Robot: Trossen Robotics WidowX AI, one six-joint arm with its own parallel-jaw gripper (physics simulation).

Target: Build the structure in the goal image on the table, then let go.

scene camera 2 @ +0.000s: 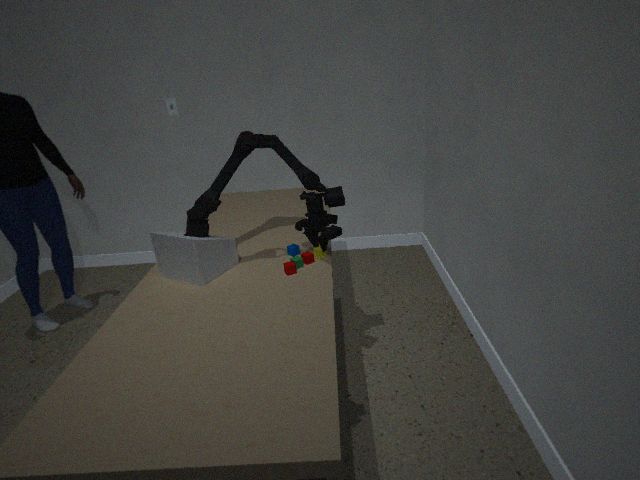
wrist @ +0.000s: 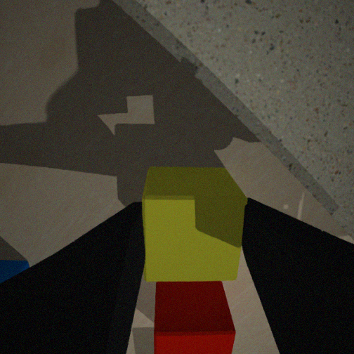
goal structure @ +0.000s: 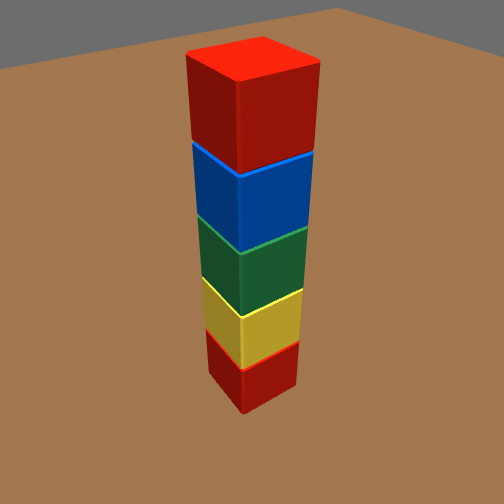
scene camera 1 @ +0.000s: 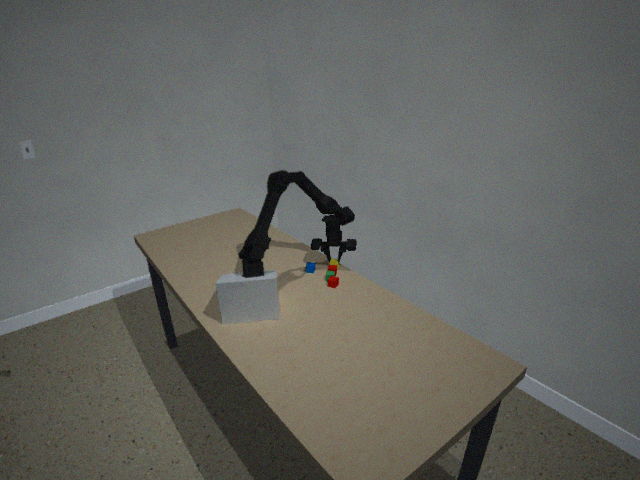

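Where they show: gripper, fingertip midpoint: (scene camera 2: 320, 250) (scene camera 1: 334, 262); arm's base, origin of the base link: (scene camera 2: 196, 236) (scene camera 1: 253, 275).
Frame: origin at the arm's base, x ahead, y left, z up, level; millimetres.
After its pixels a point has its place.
My gripper (scene camera 1: 334, 257) @[y 150, x 392, z -110 mm] (scene camera 2: 321, 248) @[y 150, x 392, z -110 mm] (wrist: 191, 211) points down near the table's edge and is shut on a yellow cube (scene camera 1: 333, 263) @[y 133, x 378, z -106 mm] (scene camera 2: 319, 252) @[y 125, x 392, z -107 mm] (wrist: 192, 240), with a finger against each side. The cube is low, near the table top; its underside is hidden. A red cube (scene camera 1: 332, 269) @[y 83, x 349, z -103 mm] (scene camera 2: 308, 257) @[y 80, x 364, z -106 mm] (wrist: 192, 307) lies close beside it in the row. A green cube (scene camera 1: 330, 275) @[y 42, x 320, z -103 mm] (scene camera 2: 296, 261) @[y 38, x 333, z -103 mm] follows, then a second red cube (scene camera 1: 333, 282) @[y -6, x 309, z -107 mm] (scene camera 2: 290, 268) @[y -3, x 323, z -109 mm] at the row's other end. A blue cube (scene camera 1: 310, 267) @[y 146, x 278, z -106 mm] (scene camera 2: 293, 250) @[y 142, x 291, z -109 mm] (wrist: 11, 271) sits apart from the row.
The arm stands behind a pale grey block (scene camera 1: 248, 299) @[y -79, x -43, z -40 mm] (scene camera 2: 193, 258) @[y -103, x 38, z -34 mm] on the wooden table (scene camera 1: 361, 356) @[y -401, x 208, z -133 mm] (scene camera 2: 206, 361) @[y -464, x 248, z -133 mm]. The table's edge runs close past the yellow cube. A person (scene camera 2: 41, 217) stands on the floor at the left in scene camera 2.
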